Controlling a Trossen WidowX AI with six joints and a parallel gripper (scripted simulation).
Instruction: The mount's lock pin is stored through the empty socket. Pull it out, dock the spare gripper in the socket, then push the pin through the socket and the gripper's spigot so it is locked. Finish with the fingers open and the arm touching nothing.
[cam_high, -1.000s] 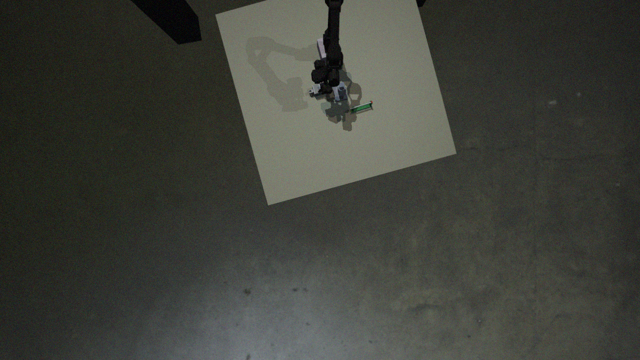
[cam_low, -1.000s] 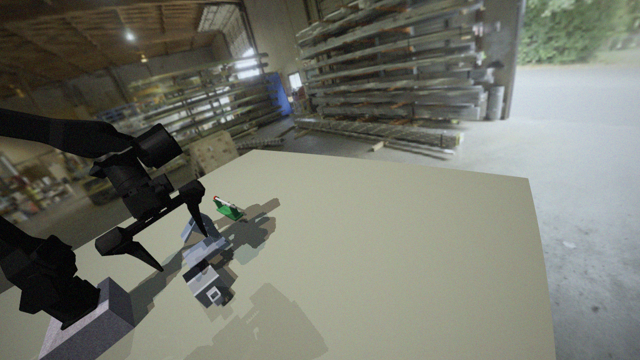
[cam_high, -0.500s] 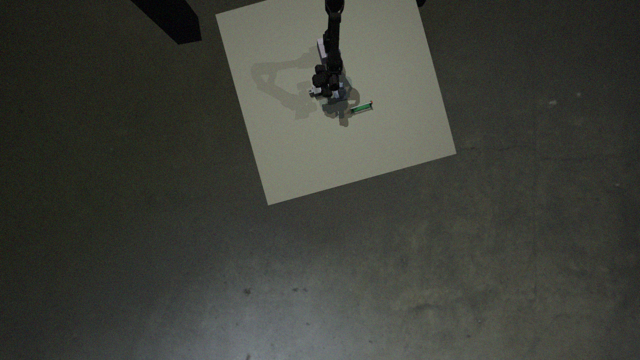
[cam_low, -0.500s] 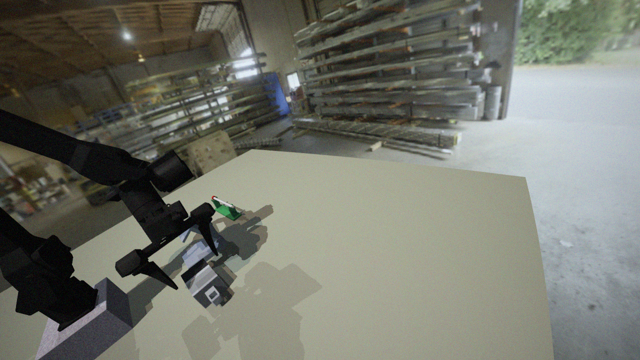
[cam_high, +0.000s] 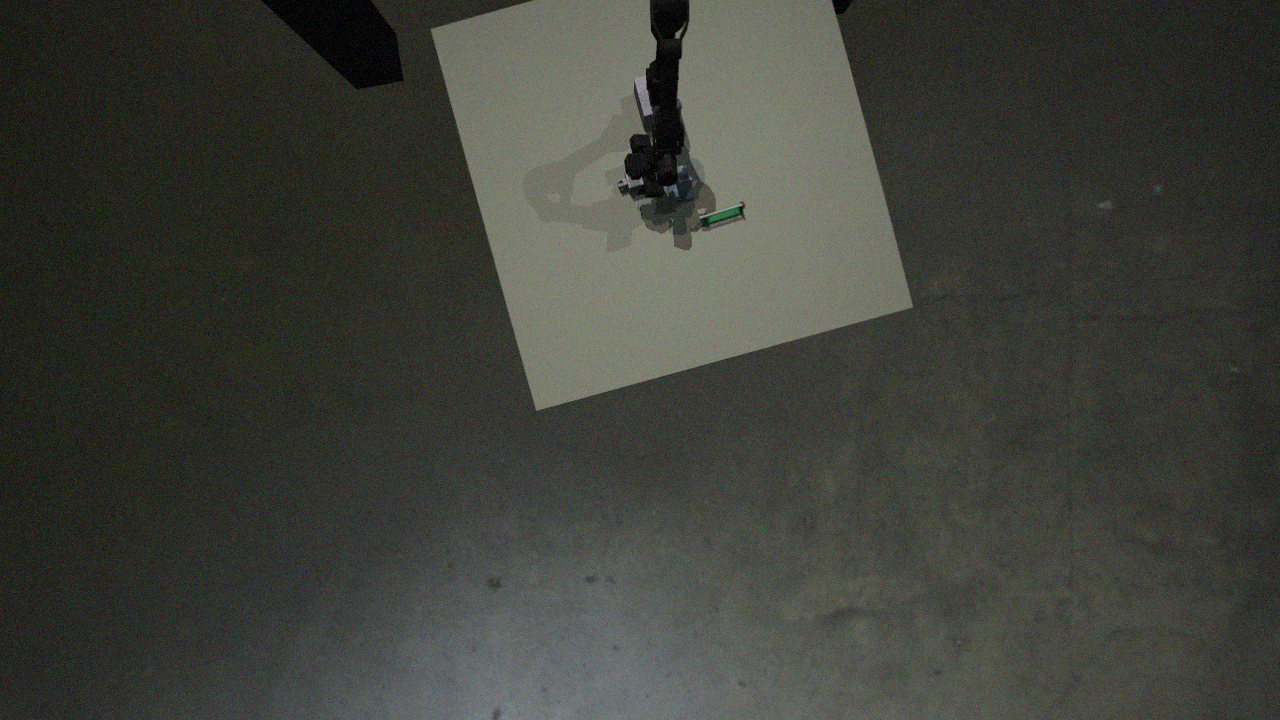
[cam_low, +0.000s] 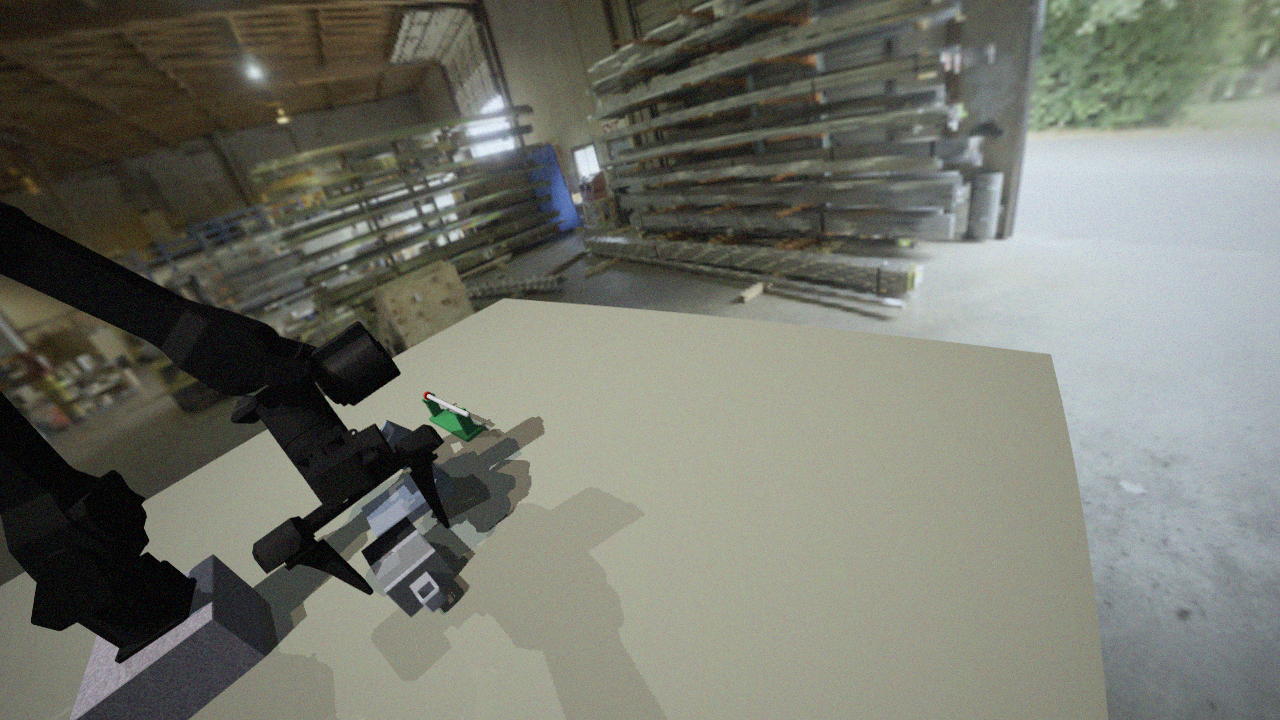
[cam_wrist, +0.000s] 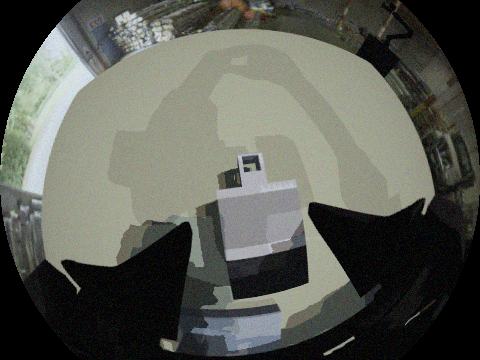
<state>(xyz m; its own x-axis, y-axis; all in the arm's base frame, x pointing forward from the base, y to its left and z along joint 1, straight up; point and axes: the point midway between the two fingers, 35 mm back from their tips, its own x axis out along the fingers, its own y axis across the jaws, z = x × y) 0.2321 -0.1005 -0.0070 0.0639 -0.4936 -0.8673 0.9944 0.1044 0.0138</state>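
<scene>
Now: the dark grey spare gripper 20 mm below my gripper tip and 10 mm behind it. Round my gripper tip: green cradle 270 mm to the left, 140 mm ahead, 10 mm below; then mount 150 mm to the left, 40 mm ahead, 10 mm above.
</scene>
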